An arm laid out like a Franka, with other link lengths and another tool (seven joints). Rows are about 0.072 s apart.
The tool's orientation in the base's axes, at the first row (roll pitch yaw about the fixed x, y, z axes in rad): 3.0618 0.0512 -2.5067
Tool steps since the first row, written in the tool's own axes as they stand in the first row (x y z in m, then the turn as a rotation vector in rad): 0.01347 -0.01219 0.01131 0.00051 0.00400 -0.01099; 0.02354 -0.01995 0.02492 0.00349 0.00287 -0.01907; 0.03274 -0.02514 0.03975 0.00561 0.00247 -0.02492; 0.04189 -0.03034 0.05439 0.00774 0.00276 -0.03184; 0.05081 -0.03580 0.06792 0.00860 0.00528 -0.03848; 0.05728 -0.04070 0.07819 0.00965 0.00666 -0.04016; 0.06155 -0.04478 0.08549 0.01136 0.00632 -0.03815; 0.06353 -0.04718 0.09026 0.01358 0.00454 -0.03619; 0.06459 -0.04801 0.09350 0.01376 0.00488 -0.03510; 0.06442 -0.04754 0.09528 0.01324 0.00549 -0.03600
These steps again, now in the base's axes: -0.00365 -0.01666 -0.01292 -0.00272 0.00186 0.01123; -0.00722 -0.02755 -0.02760 -0.00439 -0.00157 0.01903; -0.01163 -0.03575 -0.04325 -0.00582 -0.00370 0.02472; -0.01598 -0.04395 -0.05870 -0.00767 -0.00538 0.03152; -0.01999 -0.05233 -0.07307 -0.00982 -0.00450 0.03829; -0.02235 -0.05911 -0.08401 -0.01147 -0.00418 0.04002; -0.02340 -0.06421 -0.09182 -0.01265 -0.00527 0.03790; -0.02359 -0.06686 -0.09686 -0.01339 -0.00783 0.03569; -0.02397 -0.06784 -0.10021 -0.01375 -0.00756 0.03463; -0.02413 -0.06720 -0.10193 -0.01369 -0.00685 0.03560
